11 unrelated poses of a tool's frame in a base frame.
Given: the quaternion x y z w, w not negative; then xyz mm.
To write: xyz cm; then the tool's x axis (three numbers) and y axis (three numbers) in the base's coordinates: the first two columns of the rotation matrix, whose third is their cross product. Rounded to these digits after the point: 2 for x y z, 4 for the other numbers.
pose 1, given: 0.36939 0.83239 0.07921 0.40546 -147.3 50.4 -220.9
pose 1, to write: -14.73 5.04 -22.09 -0.3983 0.6792 -0.6165 0.5507 0.7146 0.4314
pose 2, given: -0.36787 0.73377 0.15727 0.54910 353.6 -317.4 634.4
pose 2, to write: 35.36 -31.74 63.44 -0.1263 -0.3672 -0.9215 -0.7126 0.6799 -0.1732
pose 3, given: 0.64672 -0.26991 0.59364 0.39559 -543.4 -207.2 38.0
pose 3, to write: -54.34 -20.72 3.80 0.1495 0.1206 0.9814 -0.8188 -0.5413 0.1912
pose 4, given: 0.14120 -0.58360 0.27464 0.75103 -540.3 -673.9 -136.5
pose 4, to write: -54.03 -67.39 -13.65 0.1680 0.2477 0.9542 -0.5773 0.8093 -0.1085
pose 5, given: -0.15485 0.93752 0.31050 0.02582 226.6 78.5 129.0
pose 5, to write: 22.66 7.85 12.90 -0.9507 -0.2743 -0.1446 -0.3064 0.7592 0.5742
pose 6, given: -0.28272 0.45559 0.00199 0.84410 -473.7 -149.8 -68.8
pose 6, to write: -47.37 -14.98 -6.88 0.5849 -0.2542 -0.7703 -0.2610 0.8401 -0.4755
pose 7, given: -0.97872 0.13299 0.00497 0.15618 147.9 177.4 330.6
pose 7, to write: 14.79 17.74 33.06 0.9646 -0.2588 -0.0513 -0.2619 -0.9158 -0.3044
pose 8, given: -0.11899 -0.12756 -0.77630 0.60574 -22.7 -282.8 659.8
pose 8, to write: -2.27 -28.28 65.98 -0.2378 -0.9101 0.3393 0.9708 -0.2336 0.0539
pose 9, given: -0.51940 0.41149 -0.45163 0.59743 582.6 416.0 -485.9
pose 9, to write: 58.26 41.60 -48.59 0.2534 -0.9671 -0.0225 0.1122 0.0525 -0.9923
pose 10, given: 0.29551 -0.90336 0.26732 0.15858 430.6 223.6 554.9
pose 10, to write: 43.06 22.36 55.49 -0.7751 -0.4491 0.4445 -0.6187 0.6824 -0.3893
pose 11, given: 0.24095 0.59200 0.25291 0.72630 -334.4 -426.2 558.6
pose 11, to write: -33.44 -42.62 55.86 0.1711 0.6527 -0.7381 -0.0821 0.7560 0.6495
